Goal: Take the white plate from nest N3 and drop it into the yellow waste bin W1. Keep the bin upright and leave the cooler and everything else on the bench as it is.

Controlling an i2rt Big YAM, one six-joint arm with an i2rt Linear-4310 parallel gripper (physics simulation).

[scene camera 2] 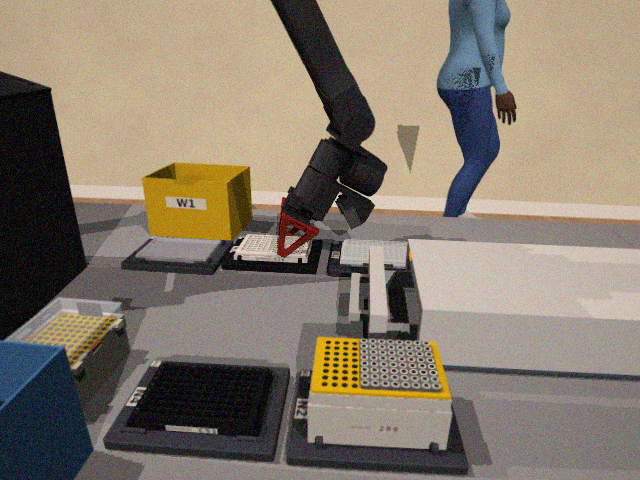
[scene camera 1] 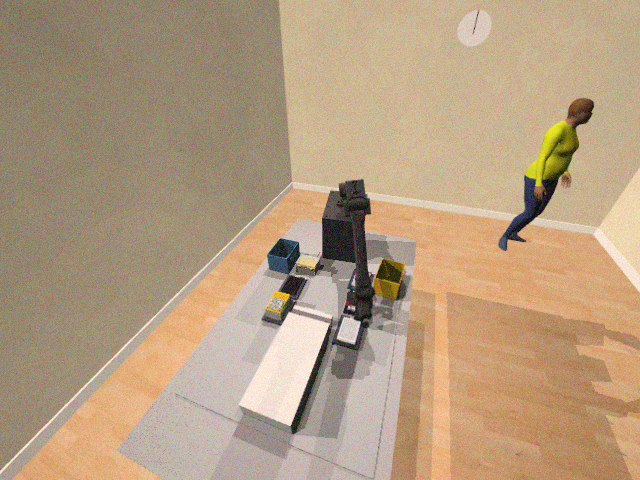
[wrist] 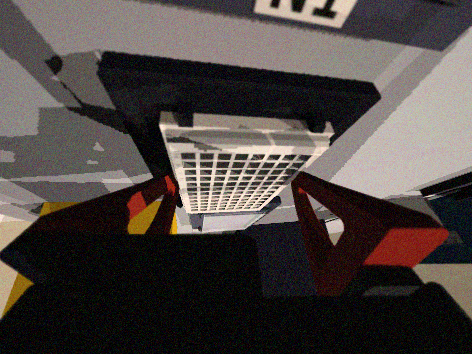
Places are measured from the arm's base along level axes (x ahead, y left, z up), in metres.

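Pixels of known places: gripper, fingertip midpoint: (scene camera 2: pixel 281 247) (wrist: pixel 235 176).
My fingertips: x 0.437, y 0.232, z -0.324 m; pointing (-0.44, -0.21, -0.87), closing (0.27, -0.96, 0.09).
Observation:
Ahead of a thing's pixels: the offset from my fingertips to its top centre.
The white plate @(dy -0.001, dx -0.011, dz +0.007 m) (scene camera 2: pixel 248 249) (wrist: pixel 240 172), with a grid of square wells, sits level in the dark middle nest @(dy -0.001, dx -0.012, dz +0.003 m) (scene camera 2: pixel 315 258) (wrist: pixel 240 85) of the back row. That nest's label is hidden. My gripper (scene camera 2: pixel 287 248) (wrist: pixel 235 176) comes down tilted over it, with red fingers at the plate's two long sides. In the wrist view the fingertips meet both edges, so the gripper looks shut on the plate. The far finger is mostly hidden in scene camera 2. The yellow bin W1 @(dy +0.110, dx -0.203, dz +0.101 m) (scene camera 1: pixel 388 286) (scene camera 2: pixel 187 222) stands upright behind the left nest.
A flat pale plate @(dy -0.039, dx -0.178, dz +0.001 m) (scene camera 2: pixel 175 250) lies in the left nest and a clear plate (scene camera 2: pixel 374 251) in the right one. A long white instrument @(dy -0.143, dx +0.449, dz +0.065 m) (scene camera 1: pixel 289 364) (scene camera 2: pixel 516 279) stands beside the row. A black block @(dy -0.379, dx +0.027, dz +0.007 m) (scene camera 2: pixel 201 397), a yellow-topped box @(dy -0.358, dx +0.201, dz +0.058 m) (scene camera 2: pixel 379 408) and a blue bin @(dy -0.526, dx -0.137, dz +0.101 m) (scene camera 1: pixel 283 258) (scene camera 2: pixel 36 408) stand opposite.

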